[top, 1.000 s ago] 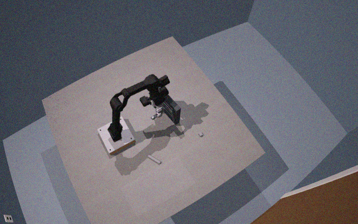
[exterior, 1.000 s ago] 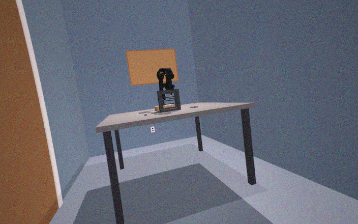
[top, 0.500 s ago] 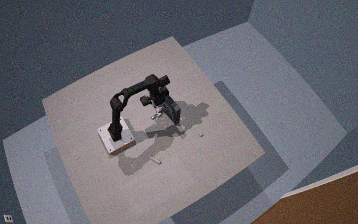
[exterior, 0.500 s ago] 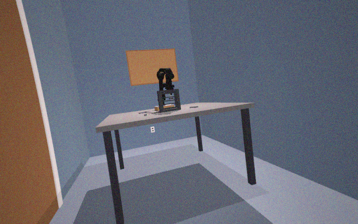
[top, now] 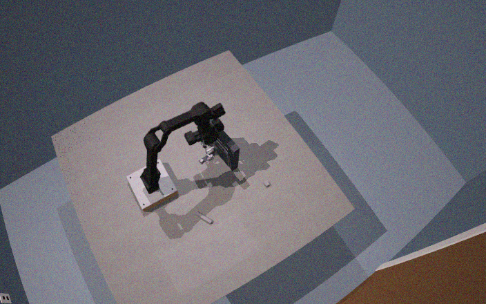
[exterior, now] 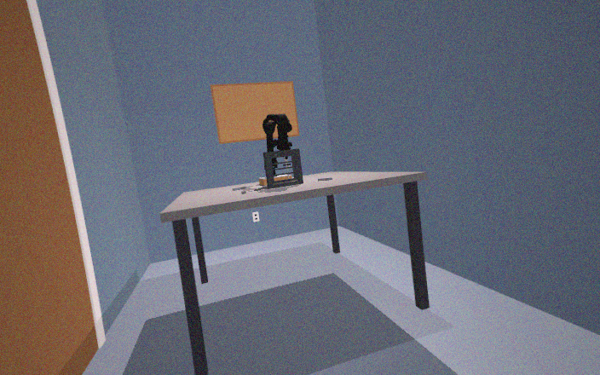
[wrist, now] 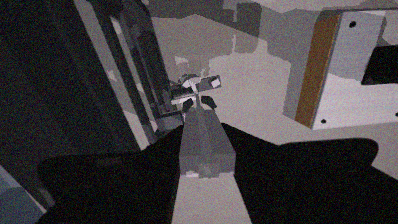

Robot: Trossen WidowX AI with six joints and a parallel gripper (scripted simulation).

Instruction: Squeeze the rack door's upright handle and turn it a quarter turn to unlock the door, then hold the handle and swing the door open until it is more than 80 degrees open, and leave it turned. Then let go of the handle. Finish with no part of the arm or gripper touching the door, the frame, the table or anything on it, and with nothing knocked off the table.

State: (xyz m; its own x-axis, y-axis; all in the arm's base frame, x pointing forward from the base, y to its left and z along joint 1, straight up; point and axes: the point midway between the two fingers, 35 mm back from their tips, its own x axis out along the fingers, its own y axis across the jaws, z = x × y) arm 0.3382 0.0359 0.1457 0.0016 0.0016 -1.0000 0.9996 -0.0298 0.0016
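My gripper tip is now 1 cm to the left of the pale handle and 3 cm above it.
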